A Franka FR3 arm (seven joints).
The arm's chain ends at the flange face. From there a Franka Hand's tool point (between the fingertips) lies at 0.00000 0.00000 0.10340 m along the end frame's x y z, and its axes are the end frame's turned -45 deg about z.
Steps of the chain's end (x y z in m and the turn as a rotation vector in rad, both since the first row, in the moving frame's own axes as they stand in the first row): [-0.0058, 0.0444, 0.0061, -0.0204, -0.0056, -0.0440]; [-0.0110, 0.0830, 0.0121, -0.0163, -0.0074, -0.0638]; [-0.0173, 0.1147, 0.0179, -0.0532, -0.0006, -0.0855]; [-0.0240, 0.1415, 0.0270, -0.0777, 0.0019, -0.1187]
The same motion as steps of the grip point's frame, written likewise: [-0.0374, 0.0284, 0.0061, -0.0105, -0.0184, -0.0440]; [-0.0682, 0.0516, 0.0121, -0.0063, -0.0168, -0.0638]; [-0.0971, 0.0729, 0.0178, -0.0372, -0.0380, -0.0855]; [-0.1222, 0.0892, 0.0267, -0.0563, -0.0536, -0.1187]
